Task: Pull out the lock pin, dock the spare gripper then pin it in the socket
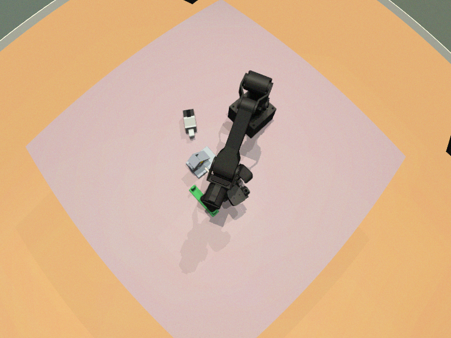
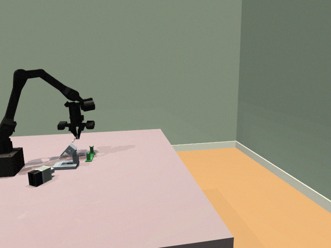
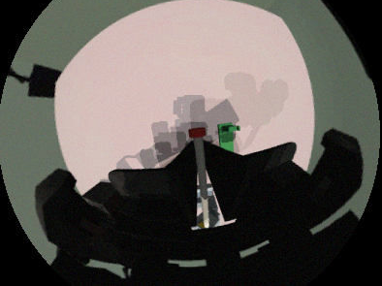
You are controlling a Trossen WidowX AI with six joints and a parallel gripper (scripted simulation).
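My gripper tip is 7 cm to the left of the green holder, 6 cm short of it and 6 cm above it. From my gripper tip the other things lie so: spare gripper: 30 cm to the right, 15 cm behind, 6 cm below; mount: 17 cm to the right, 4 cm behind, 3 cm below.
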